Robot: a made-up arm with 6 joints.
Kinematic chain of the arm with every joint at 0, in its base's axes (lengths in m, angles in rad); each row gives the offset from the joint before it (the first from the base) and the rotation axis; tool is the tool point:
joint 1: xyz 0 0 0.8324 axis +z
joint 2: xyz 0.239 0 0 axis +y
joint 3: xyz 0 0 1.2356 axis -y
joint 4: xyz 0 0 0.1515 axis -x
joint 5: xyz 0.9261 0 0 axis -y
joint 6: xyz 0.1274 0 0 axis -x
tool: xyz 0 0 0
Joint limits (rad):
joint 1: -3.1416..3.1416
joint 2: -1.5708..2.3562
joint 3: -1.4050..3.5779
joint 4: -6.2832..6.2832
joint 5: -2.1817..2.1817
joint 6: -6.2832..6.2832
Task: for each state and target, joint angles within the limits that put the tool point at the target. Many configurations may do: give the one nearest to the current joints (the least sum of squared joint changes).
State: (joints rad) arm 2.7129 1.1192 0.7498 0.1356 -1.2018 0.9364
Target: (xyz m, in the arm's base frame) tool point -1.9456 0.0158 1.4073
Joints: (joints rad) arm 3.1399 0.7215 0.3144 0.1018 -1.3229 0.9364
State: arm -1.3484 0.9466 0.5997 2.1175 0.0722 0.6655
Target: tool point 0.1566 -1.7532 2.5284
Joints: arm -1.4820 0.6038 1.1529 2.1170 0.0052 0.6655
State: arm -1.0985 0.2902 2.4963 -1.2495 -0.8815 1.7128
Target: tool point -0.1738 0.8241 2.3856
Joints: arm -1.2517 -0.0922 2.6049 -1.2677 -0.8768 1.7128
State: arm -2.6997 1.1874 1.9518 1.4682 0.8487 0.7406
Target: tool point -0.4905 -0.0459 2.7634
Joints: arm -3.1416 0.6386 2.5353 1.4141 0.3734 0.7406
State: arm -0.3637 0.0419 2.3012 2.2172 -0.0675 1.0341
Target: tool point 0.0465 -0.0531 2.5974
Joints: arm -0.4500 0.5312 2.7922 2.1962 -0.2704 1.0341
